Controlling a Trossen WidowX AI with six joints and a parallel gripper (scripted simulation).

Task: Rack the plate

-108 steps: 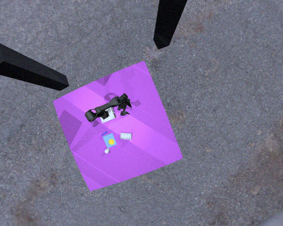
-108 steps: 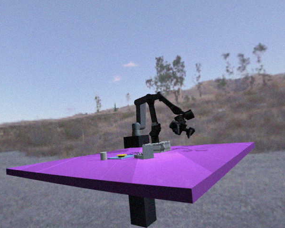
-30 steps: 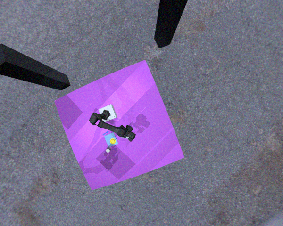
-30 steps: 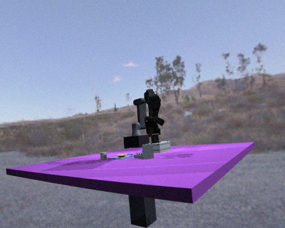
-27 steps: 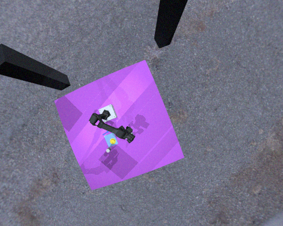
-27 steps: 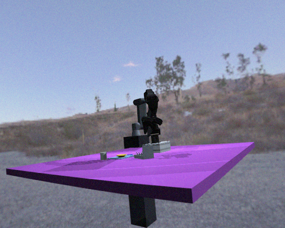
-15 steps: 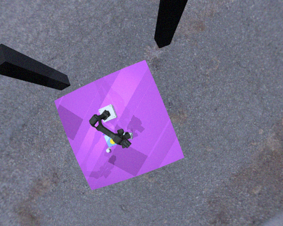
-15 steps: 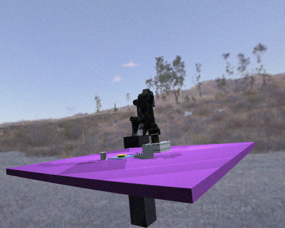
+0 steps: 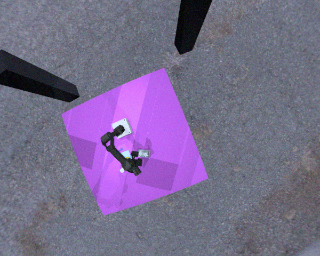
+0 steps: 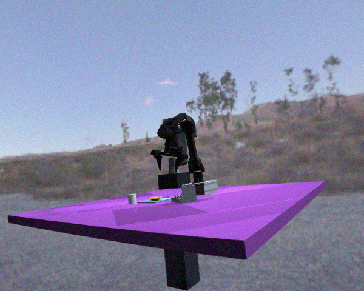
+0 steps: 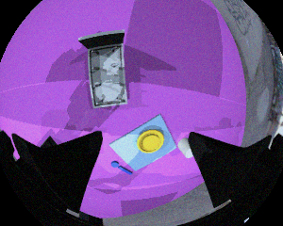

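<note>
Right now the yellow plate is 10 mm behind my gripper tip, 110 mm to the right of it and 140 mm below it. From my gripper tip the other things lie so: light-blue mat 40 mm behind, 130 mm to the right, 150 mm below; grey dish rack 10 mm behind, 70 mm to the left, 130 mm below.
</note>
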